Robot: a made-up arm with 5 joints.
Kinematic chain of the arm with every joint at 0, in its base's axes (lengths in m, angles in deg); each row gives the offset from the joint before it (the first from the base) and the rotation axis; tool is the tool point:
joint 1: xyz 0 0 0.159 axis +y
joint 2: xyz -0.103 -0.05 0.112 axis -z
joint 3: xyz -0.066 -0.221 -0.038 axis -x
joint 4: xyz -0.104 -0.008 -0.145 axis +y
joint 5: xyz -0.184 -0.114 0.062 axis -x
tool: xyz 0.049 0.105 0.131
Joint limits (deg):
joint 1: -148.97..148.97
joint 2: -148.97..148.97
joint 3: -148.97..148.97
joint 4: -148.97..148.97
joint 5: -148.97..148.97
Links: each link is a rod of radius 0.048 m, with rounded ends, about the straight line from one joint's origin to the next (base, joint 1, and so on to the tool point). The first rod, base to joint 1, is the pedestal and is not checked.
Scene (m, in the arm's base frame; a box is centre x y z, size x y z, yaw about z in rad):
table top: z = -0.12
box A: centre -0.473 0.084 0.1 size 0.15 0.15 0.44 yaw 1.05
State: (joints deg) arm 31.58 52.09 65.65 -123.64 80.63
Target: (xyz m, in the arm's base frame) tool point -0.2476 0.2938 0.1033
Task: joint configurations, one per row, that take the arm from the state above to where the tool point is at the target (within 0.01 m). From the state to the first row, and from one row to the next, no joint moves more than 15 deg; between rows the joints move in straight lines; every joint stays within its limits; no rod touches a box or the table.
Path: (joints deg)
1: 44.64 60.43 71.13 -129.97 69.61
2: 57.71 68.78 76.61 -136.30 58.60
3: 70.77 77.12 82.09 -142.64 47.58
4: 83.84 85.47 87.57 -148.97 36.57
5: 72.11 98.07 77.16 -143.61 43.96
6: 60.38 110.67 66.74 -138.25 51.35
7: 48.65 123.27 56.33 -132.89 58.74
8: 36.92 135.87 45.92 -127.52 66.13
9: 25.19 148.47 35.51 -122.16 73.53

